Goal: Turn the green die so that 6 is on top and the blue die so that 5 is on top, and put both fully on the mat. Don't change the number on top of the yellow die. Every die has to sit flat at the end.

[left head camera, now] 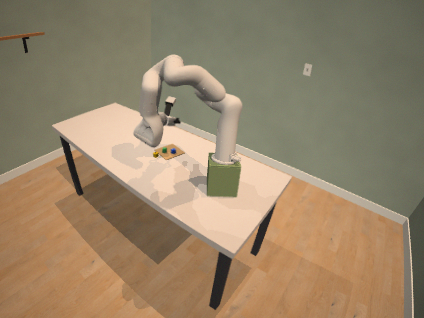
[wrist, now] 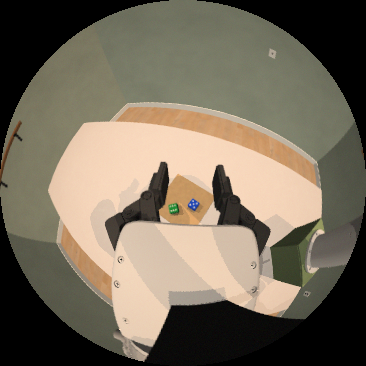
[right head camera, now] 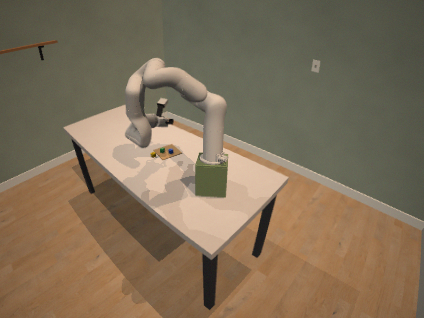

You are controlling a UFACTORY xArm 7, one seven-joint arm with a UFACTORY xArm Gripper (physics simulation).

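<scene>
The green die (left head camera: 164,150) (right head camera: 162,150) (wrist: 173,208) sits flat on the tan mat (left head camera: 168,157) (right head camera: 164,157) (wrist: 181,184), with 6 on top in the wrist view. The blue die (left head camera: 173,151) (right head camera: 171,151) (wrist: 193,204) sits flat on the mat beside it, apart from it, with 5 on top. The yellow die (left head camera: 155,154) (right head camera: 153,154) lies on the table at the mat's left edge; its top number is too small to read, and it does not show in the wrist view. My gripper (wrist: 190,171) is open and empty, high above the mat.
The white table (left head camera: 115,120) (right head camera: 110,122) (wrist: 100,165) carries the green base block (left head camera: 223,179) (right head camera: 211,179) (wrist: 287,255) of the arm, to the right of the mat. The arm (left head camera: 195,80) (right head camera: 175,82) arches over the table. A wall stands behind the far edge.
</scene>
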